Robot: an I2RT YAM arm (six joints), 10 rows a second.
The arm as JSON. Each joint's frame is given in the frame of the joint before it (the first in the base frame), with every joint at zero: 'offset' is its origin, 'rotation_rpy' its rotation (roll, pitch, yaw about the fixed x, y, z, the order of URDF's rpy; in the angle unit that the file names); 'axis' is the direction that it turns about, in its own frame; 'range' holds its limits. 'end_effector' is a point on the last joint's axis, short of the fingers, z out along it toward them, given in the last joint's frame.
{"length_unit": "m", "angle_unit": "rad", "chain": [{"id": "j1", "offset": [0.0, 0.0, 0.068], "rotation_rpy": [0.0, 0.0, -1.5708], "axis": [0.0, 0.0, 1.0], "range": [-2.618, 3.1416]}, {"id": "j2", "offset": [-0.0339, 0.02, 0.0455], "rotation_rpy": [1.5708, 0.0, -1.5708], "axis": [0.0, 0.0, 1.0], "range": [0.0, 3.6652]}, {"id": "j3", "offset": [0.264, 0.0, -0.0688], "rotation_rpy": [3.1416, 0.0, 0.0], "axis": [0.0, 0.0, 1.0], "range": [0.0, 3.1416]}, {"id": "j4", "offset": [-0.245, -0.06, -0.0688], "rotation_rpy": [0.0, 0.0, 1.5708], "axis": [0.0, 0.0, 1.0], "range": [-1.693, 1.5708]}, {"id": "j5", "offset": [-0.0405, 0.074, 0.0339], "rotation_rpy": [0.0, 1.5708, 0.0], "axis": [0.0, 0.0, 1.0], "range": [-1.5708, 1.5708]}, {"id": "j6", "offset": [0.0, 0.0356, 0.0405], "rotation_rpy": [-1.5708, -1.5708, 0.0], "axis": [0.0, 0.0, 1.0], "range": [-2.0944, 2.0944]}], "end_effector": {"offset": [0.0, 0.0, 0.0], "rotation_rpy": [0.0, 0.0, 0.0]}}
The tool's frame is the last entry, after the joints.
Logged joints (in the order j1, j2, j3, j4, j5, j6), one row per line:
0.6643 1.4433 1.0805 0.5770 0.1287 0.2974
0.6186 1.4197 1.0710 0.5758 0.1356 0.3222
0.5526 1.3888 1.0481 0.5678 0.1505 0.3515
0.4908 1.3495 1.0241 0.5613 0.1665 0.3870
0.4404 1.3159 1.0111 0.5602 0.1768 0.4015
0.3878 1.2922 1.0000 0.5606 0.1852 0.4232
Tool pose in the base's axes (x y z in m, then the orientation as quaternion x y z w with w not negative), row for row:
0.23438 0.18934 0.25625 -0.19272 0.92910 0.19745 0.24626
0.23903 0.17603 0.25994 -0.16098 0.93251 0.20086 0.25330
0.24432 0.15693 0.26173 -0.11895 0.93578 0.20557 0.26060
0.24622 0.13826 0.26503 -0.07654 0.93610 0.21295 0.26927
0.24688 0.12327 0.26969 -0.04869 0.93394 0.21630 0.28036
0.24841 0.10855 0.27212 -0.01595 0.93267 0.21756 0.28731
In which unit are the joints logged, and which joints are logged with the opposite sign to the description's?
The joints are logged in radians. Opposite sign: j4, j5.
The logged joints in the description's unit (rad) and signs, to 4 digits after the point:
0.6643 1.4433 1.0805 -0.5770 -0.1287 0.2974
0.6186 1.4197 1.0710 -0.5758 -0.1356 0.3222
0.5526 1.3888 1.0481 -0.5678 -0.1505 0.3515
0.4908 1.3495 1.0241 -0.5613 -0.1665 0.3870
0.4404 1.3159 1.0111 -0.5602 -0.1768 0.4015
0.3878 1.2922 1.0000 -0.5606 -0.1852 0.4232

